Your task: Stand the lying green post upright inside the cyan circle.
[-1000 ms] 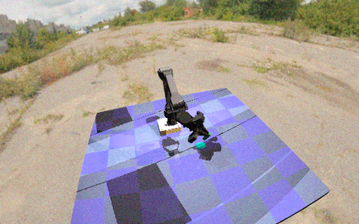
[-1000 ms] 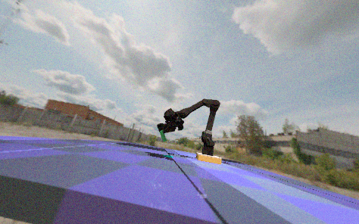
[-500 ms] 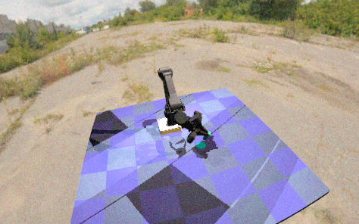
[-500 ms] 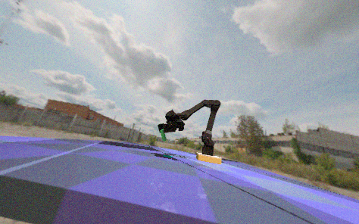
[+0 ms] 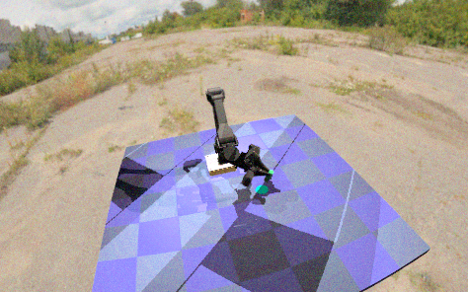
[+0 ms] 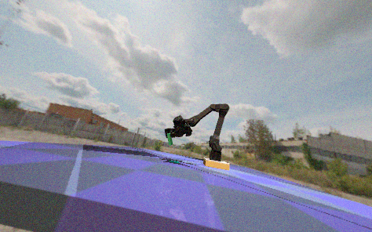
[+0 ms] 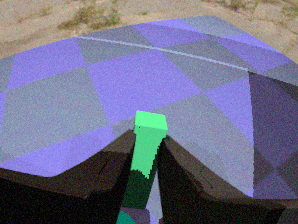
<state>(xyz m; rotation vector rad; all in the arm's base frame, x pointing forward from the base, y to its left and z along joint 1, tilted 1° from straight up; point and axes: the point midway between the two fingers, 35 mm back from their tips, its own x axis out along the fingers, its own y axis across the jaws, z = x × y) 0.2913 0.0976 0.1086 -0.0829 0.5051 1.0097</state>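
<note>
Now: the cyan circle 140 mm below my gripper tip, 50 mm behind it and 20 mm to the right of it. Also, from my gripper tip: green post 20 mm below, 10 mm behind.
</note>
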